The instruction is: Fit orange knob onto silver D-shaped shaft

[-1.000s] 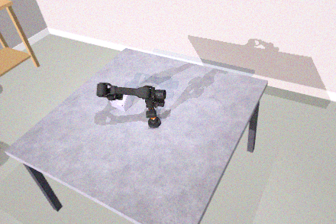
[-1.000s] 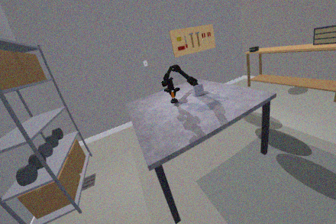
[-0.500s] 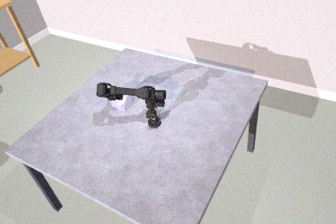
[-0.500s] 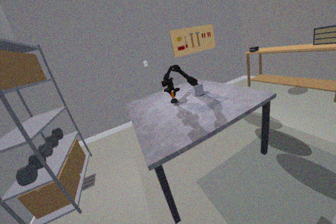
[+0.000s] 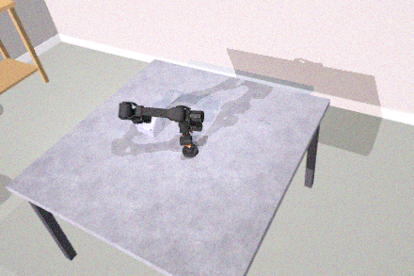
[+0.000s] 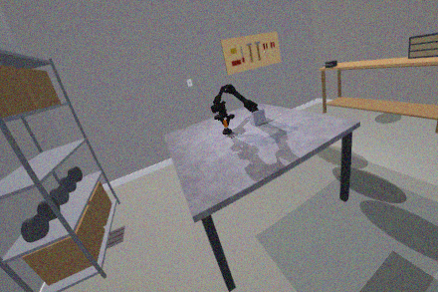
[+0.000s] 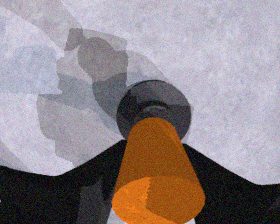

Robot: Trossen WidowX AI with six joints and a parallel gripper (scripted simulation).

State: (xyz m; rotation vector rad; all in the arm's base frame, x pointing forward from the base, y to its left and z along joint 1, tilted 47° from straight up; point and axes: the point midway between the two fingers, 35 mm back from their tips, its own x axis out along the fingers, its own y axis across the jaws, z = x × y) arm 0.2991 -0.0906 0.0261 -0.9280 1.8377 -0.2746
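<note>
Now: gripper tip 3 cm below the orange knob. Also, from my gripper tip: dark round pedestal 4 cm below, 1 cm ahead.
</note>
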